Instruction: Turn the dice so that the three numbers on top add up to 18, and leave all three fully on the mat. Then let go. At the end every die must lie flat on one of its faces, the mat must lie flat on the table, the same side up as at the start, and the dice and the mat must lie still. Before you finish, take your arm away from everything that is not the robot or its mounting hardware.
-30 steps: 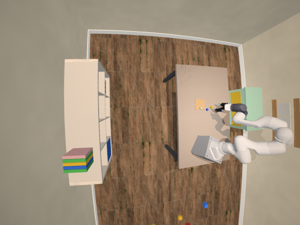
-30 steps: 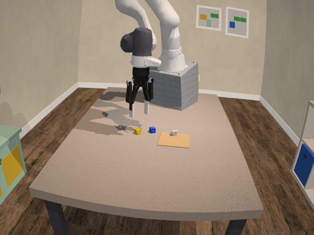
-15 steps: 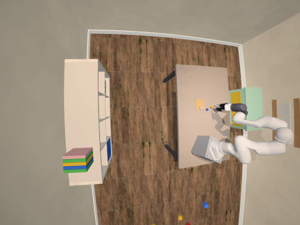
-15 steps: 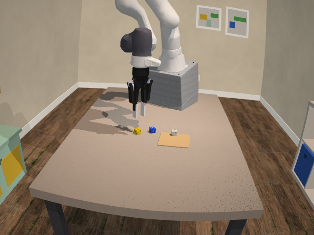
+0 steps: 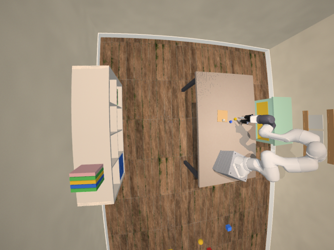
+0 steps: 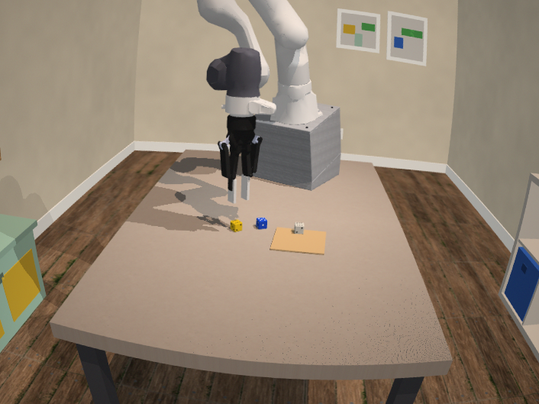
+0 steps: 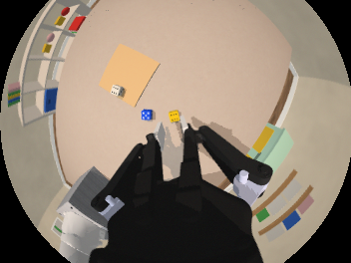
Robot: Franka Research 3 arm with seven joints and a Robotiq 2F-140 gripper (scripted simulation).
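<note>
The yellow die lies 110 mm below my hand. Also, from my hand: blue die 110 mm below, 70 mm to the left, 20 mm behind; then white die 170 mm to the left, 100 mm below, 30 mm ahead; then mat 160 mm to the left, 120 mm below, 80 mm ahead.
</note>
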